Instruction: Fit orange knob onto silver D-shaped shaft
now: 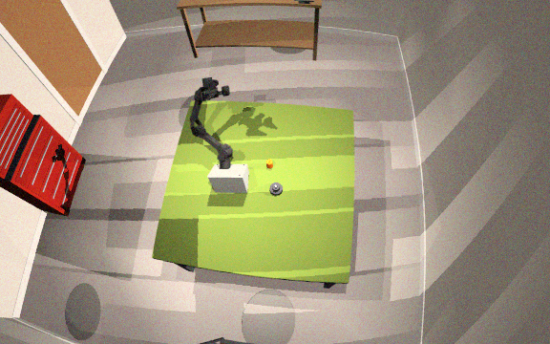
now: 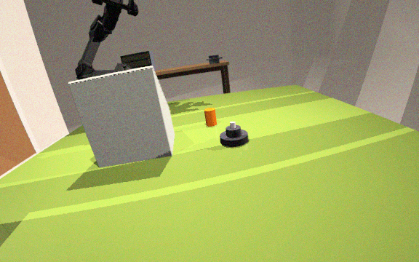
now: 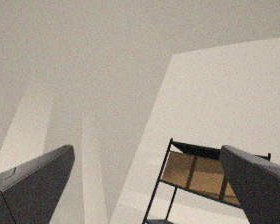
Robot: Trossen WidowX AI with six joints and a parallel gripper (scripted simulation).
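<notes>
My gripper tip is now 530 mm above the orange knob, 260 mm short of it and 170 mm to the left of it. The rest, counted from my gripper tip: round dark pedestal (540 mm below, 340 mm to the right, 310 mm ahead).
</notes>
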